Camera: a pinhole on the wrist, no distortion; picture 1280 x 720 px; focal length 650.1 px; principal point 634.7 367.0 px. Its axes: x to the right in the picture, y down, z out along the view. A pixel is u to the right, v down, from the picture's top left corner.
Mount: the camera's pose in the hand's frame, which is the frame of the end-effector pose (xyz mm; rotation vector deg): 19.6 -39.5 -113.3 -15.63 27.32 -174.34
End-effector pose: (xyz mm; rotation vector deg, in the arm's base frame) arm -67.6 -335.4 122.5 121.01 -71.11 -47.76
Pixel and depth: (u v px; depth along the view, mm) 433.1 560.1 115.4
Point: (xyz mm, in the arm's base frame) 35.3 -356.5 44.6
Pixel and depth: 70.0 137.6 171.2
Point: -11.0 -506.8 34.0
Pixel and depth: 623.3 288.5 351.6
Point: -144.8 -403.1 -122.7
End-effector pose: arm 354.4 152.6 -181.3 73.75 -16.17 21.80
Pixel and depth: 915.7 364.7 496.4
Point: 351.9 -280.8 -299.3
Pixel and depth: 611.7 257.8 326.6
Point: 472.2 -57.0 -164.4
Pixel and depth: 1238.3 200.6 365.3
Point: 167.3 -199.7 -277.1
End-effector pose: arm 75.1 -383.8 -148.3 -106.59 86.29 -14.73
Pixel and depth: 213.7 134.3 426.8
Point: 346.6 -602.2 -456.3
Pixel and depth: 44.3 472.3 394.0
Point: 454.2 -707.2 -277.4
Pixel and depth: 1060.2 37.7 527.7
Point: 275.9 33.7 -480.6
